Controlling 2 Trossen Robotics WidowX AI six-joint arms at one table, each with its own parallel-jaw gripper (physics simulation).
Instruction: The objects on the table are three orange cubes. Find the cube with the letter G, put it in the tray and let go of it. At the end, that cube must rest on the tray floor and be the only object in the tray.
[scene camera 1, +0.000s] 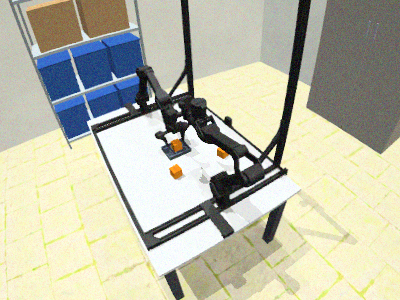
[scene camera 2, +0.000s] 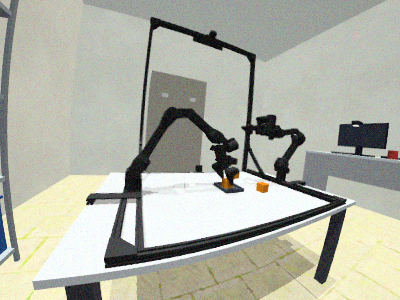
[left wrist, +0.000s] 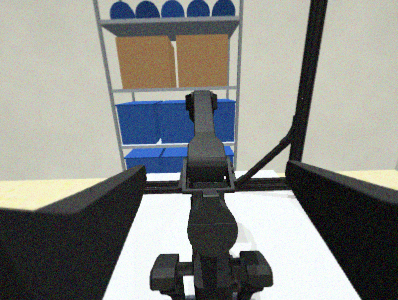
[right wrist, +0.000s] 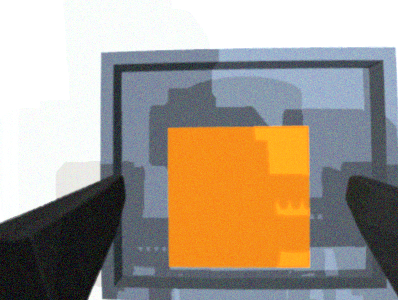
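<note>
One orange cube lies flat in the dark tray, between the spread fingers of my right gripper, which is open with a gap on each side. No letter shows on its top face in the right wrist view. A second orange cube lies on the table outside the tray. A third orange cube lies beyond the tray in scene camera 2. I cannot read letters on these two. My left gripper is open and empty, raised above the table.
The left arm reaches over the table beside the third cube. A black frame runs along the white table, with tall black posts at its side. A shelf rack with blue bins stands behind.
</note>
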